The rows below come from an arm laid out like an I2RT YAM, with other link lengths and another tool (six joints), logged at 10 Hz.
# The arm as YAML. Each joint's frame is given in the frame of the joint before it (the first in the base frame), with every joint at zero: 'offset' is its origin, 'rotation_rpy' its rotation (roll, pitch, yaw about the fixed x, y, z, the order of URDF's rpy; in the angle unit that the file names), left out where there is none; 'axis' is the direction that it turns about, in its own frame. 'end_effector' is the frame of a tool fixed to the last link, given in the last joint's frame.
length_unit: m
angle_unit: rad
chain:
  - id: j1
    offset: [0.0, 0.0, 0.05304]
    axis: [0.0, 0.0, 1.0]
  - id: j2
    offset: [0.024, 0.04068, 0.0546]
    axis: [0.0, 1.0, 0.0]
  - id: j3
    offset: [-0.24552, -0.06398, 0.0]
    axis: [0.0, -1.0, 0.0]
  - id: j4
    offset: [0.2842, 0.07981, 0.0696]
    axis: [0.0, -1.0, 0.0]
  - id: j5
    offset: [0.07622, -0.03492, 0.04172]
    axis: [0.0, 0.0, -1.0]
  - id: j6
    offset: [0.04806, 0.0, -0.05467]
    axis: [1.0, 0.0, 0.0]
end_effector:
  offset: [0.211, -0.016, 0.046]
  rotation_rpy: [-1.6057, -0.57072, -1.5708]
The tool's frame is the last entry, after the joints.
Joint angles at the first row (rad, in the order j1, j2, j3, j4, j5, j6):
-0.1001 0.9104 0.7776 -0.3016 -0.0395 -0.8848
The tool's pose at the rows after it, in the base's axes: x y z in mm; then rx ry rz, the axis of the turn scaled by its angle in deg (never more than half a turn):
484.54 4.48 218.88 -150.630 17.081 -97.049
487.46 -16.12 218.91 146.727 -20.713 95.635
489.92 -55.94 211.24 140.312 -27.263 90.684
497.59 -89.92 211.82 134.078 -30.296 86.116
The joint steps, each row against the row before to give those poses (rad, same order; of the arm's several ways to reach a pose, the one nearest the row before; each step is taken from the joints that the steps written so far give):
0.0000 0.0042 -0.0023 0.0130 0.0164 0.0030
0.0011 0.0118 0.0000 0.0191 0.0794 0.0042
0.0008 0.0431 0.0092 0.0190 0.1518 0.0077
-0.0012 0.0809 0.0477 0.0264 0.1304 -0.0233

